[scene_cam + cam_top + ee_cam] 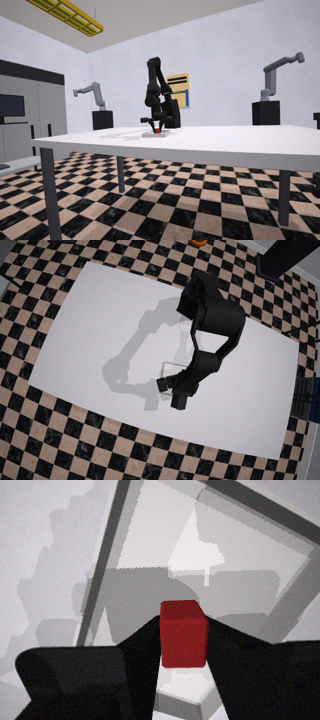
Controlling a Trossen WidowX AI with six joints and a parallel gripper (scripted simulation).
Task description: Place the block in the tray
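Right now the red block is 20 mm below my hand. Round my hand: white tray: 30 mm below.
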